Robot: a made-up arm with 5 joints.
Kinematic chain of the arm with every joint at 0, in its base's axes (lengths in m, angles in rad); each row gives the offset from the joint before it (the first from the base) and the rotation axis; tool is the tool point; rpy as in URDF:
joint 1: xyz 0 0 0.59 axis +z
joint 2: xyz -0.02 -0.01 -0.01 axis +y
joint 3: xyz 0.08 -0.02 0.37 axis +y
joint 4: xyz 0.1 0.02 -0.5 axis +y
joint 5: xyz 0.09 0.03 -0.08 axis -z
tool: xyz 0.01 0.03 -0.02 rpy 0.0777 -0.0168 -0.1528
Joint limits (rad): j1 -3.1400..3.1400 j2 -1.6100..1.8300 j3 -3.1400..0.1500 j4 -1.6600..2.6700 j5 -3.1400..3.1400
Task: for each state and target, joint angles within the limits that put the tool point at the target. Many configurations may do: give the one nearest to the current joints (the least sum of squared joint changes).
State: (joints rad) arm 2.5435 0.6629 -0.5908 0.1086 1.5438
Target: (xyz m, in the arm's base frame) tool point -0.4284 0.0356 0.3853
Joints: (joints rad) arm 3.0319 0.1359 -0.3046 -0.0292 1.5207
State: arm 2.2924 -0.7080 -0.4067 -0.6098 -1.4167
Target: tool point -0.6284 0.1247 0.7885
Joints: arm 2.8901 0.0122 -0.9696 -0.4520 -1.3768
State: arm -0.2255 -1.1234 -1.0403 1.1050 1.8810
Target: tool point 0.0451 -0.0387 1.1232
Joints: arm -0.6533 -1.5394 -0.7690 1.2967 2.0783
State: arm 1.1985 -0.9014 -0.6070 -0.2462 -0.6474
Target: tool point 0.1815 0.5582 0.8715
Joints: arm 1.1708 -0.2333 -0.8771 -0.1440 -0.6200
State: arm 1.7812 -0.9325 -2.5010 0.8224 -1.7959
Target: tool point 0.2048 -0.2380 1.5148
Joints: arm 2.3492 -0.7375 -2.4589 0.7884 -1.8521
